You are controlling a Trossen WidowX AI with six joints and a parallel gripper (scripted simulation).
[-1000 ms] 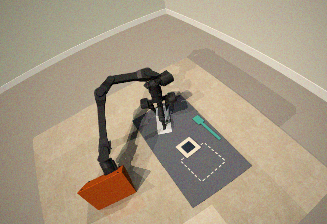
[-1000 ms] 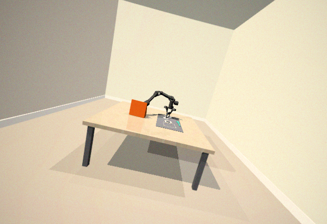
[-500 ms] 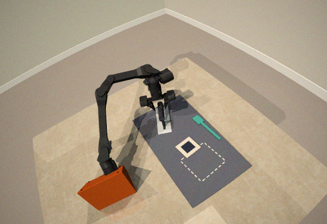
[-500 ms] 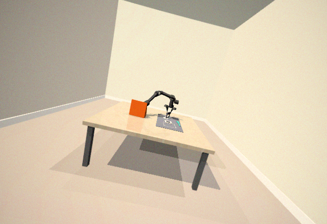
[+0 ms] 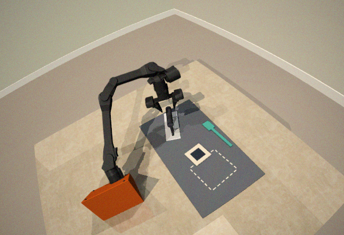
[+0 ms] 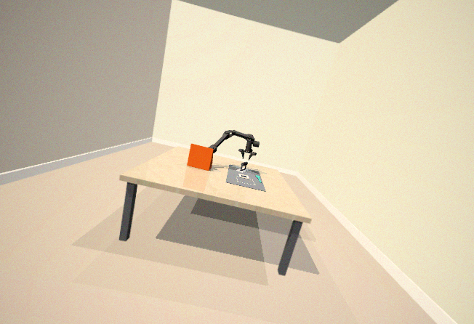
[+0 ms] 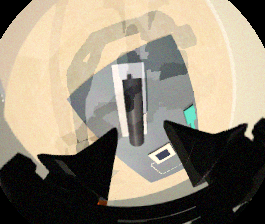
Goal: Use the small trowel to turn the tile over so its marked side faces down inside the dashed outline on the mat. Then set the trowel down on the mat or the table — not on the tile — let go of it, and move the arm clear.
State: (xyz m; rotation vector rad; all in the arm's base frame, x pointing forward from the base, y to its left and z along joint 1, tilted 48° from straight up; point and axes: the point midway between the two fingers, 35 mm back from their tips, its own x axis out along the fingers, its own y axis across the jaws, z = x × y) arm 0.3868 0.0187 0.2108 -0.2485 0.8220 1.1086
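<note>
My gripper tip is 1 cm past the mat, 21 cm to the left of it and 13 cm above it. Round my gripper tip: teal trowel: 13 cm ahead, 20 cm to the right, 11 cm below; cream tile: 2 cm behind, 25 cm to the right, 11 cm below.
</note>
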